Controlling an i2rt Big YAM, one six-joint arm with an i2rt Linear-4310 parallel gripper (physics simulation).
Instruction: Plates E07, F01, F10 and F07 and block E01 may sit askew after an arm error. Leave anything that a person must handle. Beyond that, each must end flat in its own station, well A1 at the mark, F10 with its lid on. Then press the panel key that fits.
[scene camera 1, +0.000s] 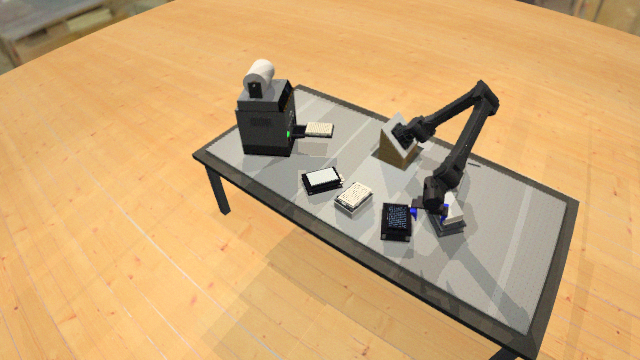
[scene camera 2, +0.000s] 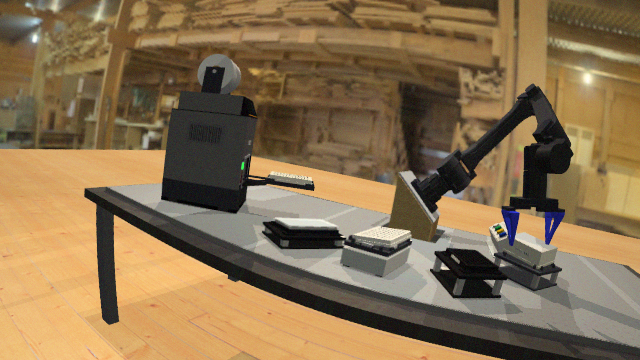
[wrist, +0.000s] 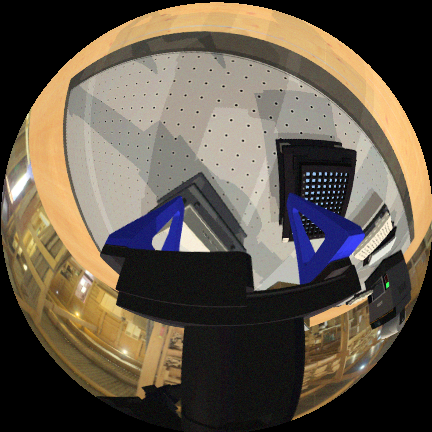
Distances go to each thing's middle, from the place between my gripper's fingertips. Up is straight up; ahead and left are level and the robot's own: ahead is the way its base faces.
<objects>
My hand is 130 mm to the left of the black plate (scene camera 2: 472, 260) and 60 mm above it. The rest, counted from my hand: white well plate with pink wells (scene camera 2: 388, 237) 330 mm to the right, 50 mm below.
</objects>
